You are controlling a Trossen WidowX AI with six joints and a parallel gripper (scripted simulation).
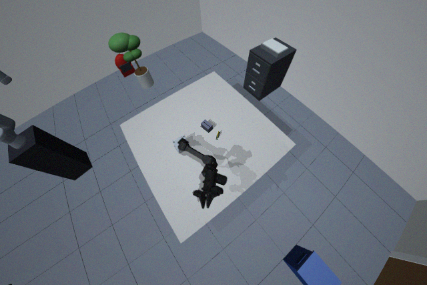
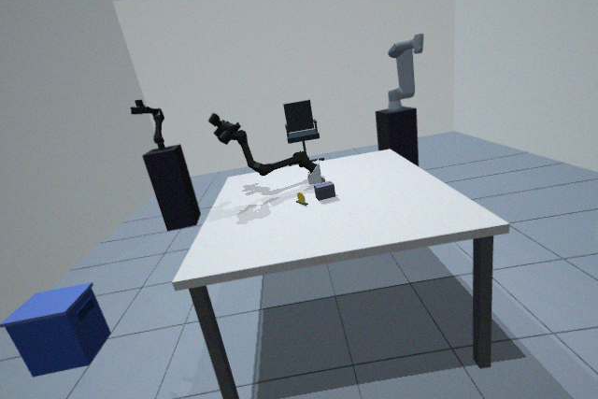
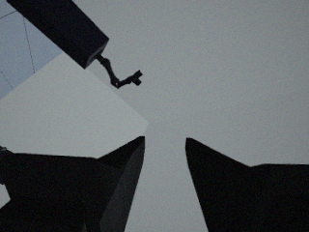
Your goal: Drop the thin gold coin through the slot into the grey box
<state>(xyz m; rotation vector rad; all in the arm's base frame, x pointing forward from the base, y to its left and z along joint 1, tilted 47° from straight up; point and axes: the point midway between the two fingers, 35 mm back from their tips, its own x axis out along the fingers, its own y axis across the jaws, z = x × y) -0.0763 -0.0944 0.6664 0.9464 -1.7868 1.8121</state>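
The thin gold coin lies 490 mm ahead of my gripper tip, 420 mm to the left of it and 430 mm below it.
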